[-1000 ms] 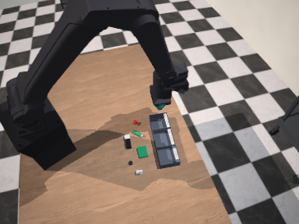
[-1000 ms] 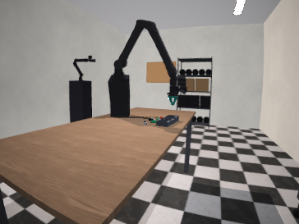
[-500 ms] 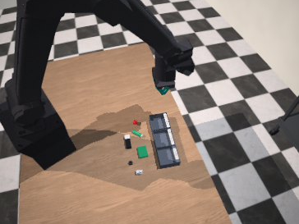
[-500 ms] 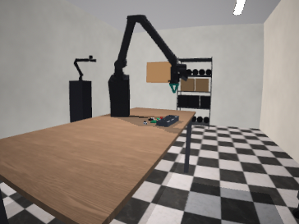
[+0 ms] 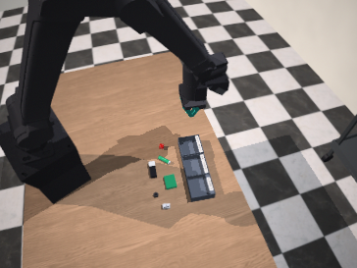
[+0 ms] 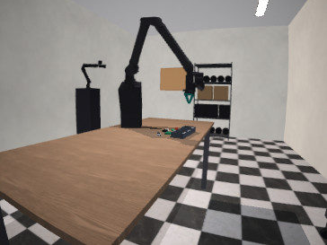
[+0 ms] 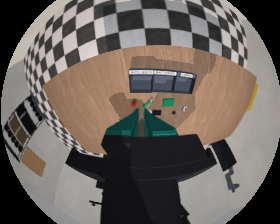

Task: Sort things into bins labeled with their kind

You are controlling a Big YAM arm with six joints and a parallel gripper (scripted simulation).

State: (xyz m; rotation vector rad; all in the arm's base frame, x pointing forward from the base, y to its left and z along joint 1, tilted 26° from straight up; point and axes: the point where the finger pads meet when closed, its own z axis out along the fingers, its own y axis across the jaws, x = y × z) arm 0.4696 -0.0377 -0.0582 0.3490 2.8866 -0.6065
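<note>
Now: hand 9 cm past the red die, 6 cm to the right of it and 21 cm above it. Also, from my hand: green battery (11 cm behind, 21 cm below); bin row (2 cm behind, 8 cm to the right, 20 cm below); flat green square (13 cm behind, 9 cm to the right, 21 cm below).
</note>
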